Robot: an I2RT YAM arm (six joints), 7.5 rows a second.
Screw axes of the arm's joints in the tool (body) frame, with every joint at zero. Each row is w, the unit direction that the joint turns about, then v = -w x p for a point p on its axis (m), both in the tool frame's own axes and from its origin. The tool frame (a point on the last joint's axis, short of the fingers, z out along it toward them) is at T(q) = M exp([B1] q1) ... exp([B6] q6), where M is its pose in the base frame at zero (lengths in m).
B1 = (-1, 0, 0, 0, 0.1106, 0)
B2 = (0, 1, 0, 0.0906, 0, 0.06)
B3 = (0, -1, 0, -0.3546, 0, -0.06)
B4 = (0, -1, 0, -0.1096, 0, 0)
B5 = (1, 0, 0, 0, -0.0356, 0)
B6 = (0, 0, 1, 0, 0, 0)
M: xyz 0.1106 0 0.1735 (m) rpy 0 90 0 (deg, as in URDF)
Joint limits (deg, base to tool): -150..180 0..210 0..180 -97..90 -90..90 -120..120
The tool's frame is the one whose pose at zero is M.
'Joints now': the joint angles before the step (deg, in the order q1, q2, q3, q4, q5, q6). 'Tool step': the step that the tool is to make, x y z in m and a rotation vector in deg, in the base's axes. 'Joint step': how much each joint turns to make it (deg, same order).
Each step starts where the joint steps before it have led.
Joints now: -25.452 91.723 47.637 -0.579 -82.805 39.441
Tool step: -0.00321 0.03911 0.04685 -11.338 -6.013 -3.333
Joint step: 7.213 -10.731 0.066 0.002 13.377 0.963
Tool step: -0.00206 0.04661 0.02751 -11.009 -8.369 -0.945
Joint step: 9.835 -6.077 0.589 -0.023 13.704 -4.592
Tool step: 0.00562 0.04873 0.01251 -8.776 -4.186 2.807
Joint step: 10.731 0.154 3.608 -3.586 10.949 -6.207
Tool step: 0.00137 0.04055 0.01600 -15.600 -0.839 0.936
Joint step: 9.289 2.053 8.634 -14.536 15.256 -11.279
